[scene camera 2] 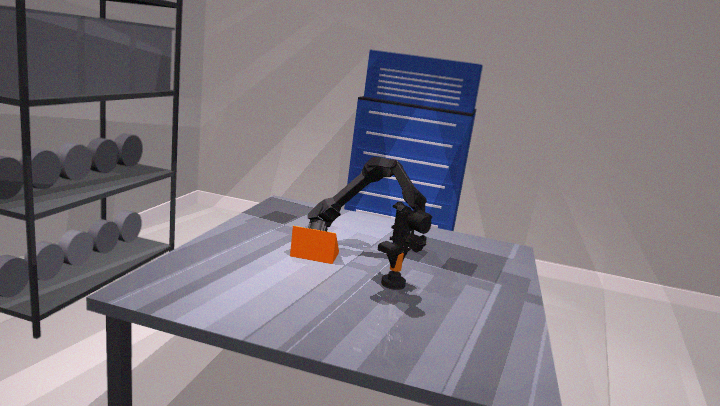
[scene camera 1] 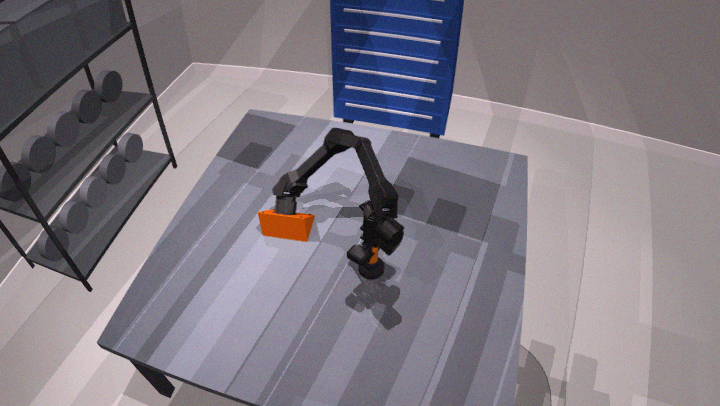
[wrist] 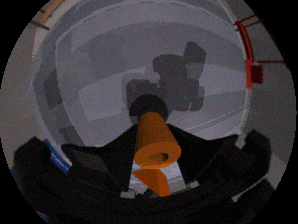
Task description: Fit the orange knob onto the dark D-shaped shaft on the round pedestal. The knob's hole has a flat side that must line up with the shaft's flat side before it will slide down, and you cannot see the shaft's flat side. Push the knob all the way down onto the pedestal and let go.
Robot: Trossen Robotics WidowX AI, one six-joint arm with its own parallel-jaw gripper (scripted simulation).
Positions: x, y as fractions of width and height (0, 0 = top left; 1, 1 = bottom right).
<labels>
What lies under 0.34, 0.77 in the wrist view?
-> My gripper.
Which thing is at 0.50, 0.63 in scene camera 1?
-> My gripper.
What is my gripper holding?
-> An orange knob.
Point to an orange knob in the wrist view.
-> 0.53, 0.66
</labels>
